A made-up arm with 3 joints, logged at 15 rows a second.
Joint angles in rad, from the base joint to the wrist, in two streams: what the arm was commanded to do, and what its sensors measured. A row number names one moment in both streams.
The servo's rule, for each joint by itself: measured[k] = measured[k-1] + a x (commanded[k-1-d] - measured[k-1]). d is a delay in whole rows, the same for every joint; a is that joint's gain. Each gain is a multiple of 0.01, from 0.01 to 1. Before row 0 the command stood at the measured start. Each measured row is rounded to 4 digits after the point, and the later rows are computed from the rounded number. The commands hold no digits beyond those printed.
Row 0, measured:
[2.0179, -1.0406, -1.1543]
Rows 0 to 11, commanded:
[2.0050, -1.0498, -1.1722]
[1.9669, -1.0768, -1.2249]
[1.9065, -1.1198, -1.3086]
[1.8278, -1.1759, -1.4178]
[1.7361, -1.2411, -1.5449]
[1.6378, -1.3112, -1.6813]
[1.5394, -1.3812, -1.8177]
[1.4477, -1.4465, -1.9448]
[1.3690, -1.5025, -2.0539]
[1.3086, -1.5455, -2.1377]
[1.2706, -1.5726, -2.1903]
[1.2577, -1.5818, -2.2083]
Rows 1 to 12, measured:
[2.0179, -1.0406, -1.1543]
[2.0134, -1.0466, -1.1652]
[1.9971, -1.0662, -1.2016]
[1.9654, -1.1010, -1.2669]
[1.9172, -1.1497, -1.3589]
[1.8538, -1.2091, -1.4724]
[1.7782, -1.2755, -1.5998]
[1.6946, -1.3442, -1.7327]
[1.6082, -1.4107, -1.8621]
[1.5245, -1.4704, -1.9791]
[1.4489, -1.5192, -2.0758]
[1.3865, -1.5539, -2.1456]
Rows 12 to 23, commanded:
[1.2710, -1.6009, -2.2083]
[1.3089, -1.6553, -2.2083]
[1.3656, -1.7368, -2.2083]
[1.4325, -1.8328, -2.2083]
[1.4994, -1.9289, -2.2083]
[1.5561, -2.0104, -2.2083]
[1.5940, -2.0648, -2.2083]
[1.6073, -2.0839, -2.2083]
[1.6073, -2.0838, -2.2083]
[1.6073, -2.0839, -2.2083]
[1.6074, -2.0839, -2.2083]
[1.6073, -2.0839, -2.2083]
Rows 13 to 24, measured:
[1.3414, -1.5720, -2.1838]
[1.3168, -1.5908, -2.1987]
[1.3140, -1.6327, -2.2046]
[1.3321, -1.7004, -2.2069]
[1.3672, -1.7865, -2.2078]
[1.4135, -1.8791, -2.2081]
[1.4634, -1.9644, -2.2082]
[1.5091, -2.0297, -2.2083]
[1.5435, -2.0649, -2.2083]
[1.5658, -2.0772, -2.2083]
[1.5803, -2.0816, -2.2083]
[1.5898, -2.0831, -2.2083]

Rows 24 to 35, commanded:
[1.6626, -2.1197, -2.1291]
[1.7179, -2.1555, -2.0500]
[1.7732, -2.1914, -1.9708]
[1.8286, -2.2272, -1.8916]
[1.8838, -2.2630, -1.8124]
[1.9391, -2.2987, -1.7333]
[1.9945, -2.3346, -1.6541]
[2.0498, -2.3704, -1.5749]
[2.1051, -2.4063, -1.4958]
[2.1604, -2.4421, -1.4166]
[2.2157, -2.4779, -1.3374]
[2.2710, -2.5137, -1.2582]
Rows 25 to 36, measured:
[1.5959, -2.0836, -2.2083]
[1.6192, -2.1071, -2.1600]
[1.6537, -2.1386, -2.0929]
[1.6955, -2.1729, -2.0184]
[1.7421, -2.2082, -1.9411]
[1.7917, -2.2438, -1.8626]
[1.8433, -2.2795, -1.7837]
[1.8962, -2.3153, -1.7046]
[1.9500, -2.3511, -1.6255]
[2.0043, -2.3870, -1.5464]
[2.0589, -2.4228, -1.4672]
[2.1138, -2.4586, -1.3880]

